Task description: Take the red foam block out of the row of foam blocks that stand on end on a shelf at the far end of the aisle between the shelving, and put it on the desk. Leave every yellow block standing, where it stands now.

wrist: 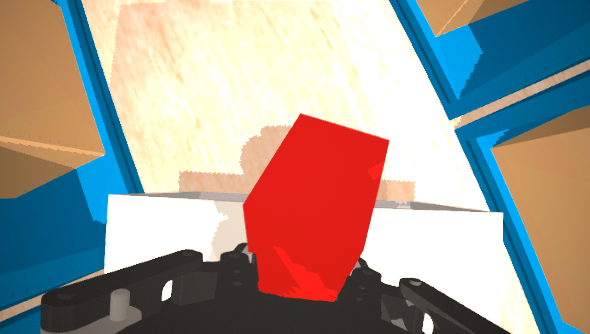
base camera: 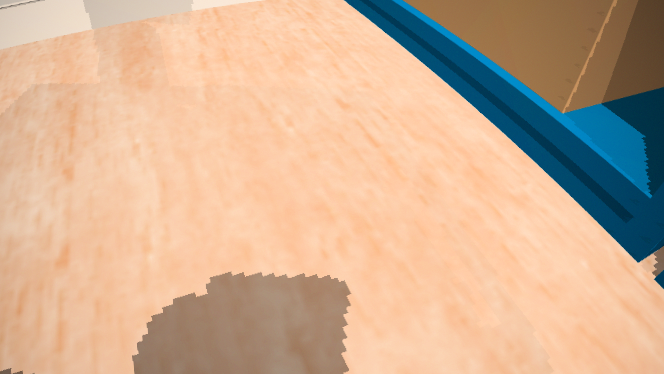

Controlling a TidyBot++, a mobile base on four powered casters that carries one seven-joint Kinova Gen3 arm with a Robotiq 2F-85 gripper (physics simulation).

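Places are measured from the arm's base along level axes (x right, y up, z back), in metres.
Pixels of known places: gripper, fingertip midpoint: (wrist: 300,258).
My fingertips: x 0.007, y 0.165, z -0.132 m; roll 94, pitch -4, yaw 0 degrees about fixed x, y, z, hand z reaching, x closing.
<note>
Behind a point stands the place of what it marks.
The red foam block (wrist: 315,195) {x 0.012, y 0.224, z -0.171 m} is between the fingers of my gripper (wrist: 300,258) {x 0.007, y 0.165, z -0.132 m} in the wrist view. My gripper is shut on it, and the block sticks out past the fingertips, above the white top of the robot's base. The gripper and the block do not show in the base camera view. The desk, the shelf with the row and the yellow blocks do not show in either view.
Blue shelving (base camera: 500,95) (wrist: 102,100) with brown boxes (base camera: 515,45) (wrist: 45,75) stands at the right in the base camera view and on both sides in the wrist view. Wood floor (base camera: 280,165) {x -0.070, y -0.397, z -0.492 m} (wrist: 240,65) {x -0.187, y -0.397, z -0.491 m} runs between. A pale wall (base camera: 45,22) {x -0.653, y -0.359, z -0.881 m} shows at the upper left.
</note>
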